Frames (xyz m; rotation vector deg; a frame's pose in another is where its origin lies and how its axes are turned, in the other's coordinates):
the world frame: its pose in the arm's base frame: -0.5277 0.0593 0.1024 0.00 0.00 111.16
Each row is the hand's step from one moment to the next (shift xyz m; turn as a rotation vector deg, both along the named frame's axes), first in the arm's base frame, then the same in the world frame.
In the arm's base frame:
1: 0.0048 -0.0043 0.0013 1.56 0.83 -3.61
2: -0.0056 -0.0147 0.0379 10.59 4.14 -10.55
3: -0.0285 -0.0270 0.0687 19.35 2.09 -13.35
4: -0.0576 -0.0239 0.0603 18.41 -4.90 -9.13
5: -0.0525 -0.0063 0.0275 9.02 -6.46 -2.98
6: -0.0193 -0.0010 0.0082 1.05 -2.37 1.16
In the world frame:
1: -0.0057 -0.0029 0.0013 0.21 -1.75 -3.61
2: -0.0117 0.0105 0.0379 0.04 -11.37 -10.55
3: -0.0149 0.0363 0.0687 -5.04 -18.80 -13.35
4: -0.0015 0.0623 0.0603 -11.22 -15.40 -9.13
5: 0.0131 0.0512 0.0275 -9.28 -6.08 -2.98
6: 0.0060 0.0184 0.0082 -2.59 -0.12 1.16

